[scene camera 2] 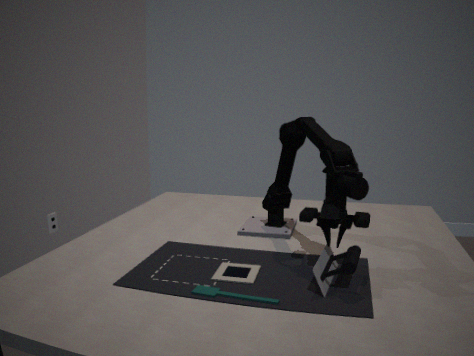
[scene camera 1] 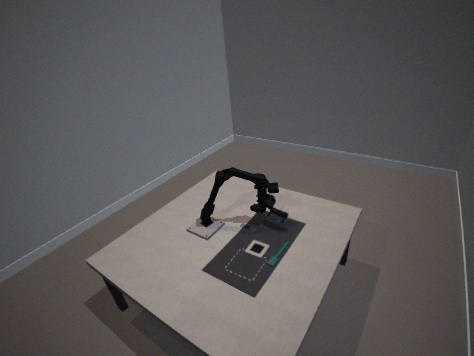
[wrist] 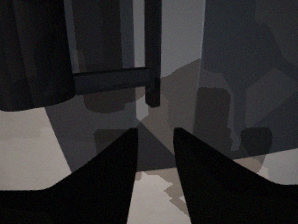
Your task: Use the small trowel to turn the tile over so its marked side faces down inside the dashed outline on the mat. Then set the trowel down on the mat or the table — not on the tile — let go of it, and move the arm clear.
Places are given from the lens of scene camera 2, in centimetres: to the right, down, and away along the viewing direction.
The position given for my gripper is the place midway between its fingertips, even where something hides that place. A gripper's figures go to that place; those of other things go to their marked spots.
my gripper (scene camera 2: 333, 246): 26, 19, 105
tile (scene camera 2: 228, 272): -2, 25, 103
grey pad (scene camera 2: 326, 267): 23, 23, 96
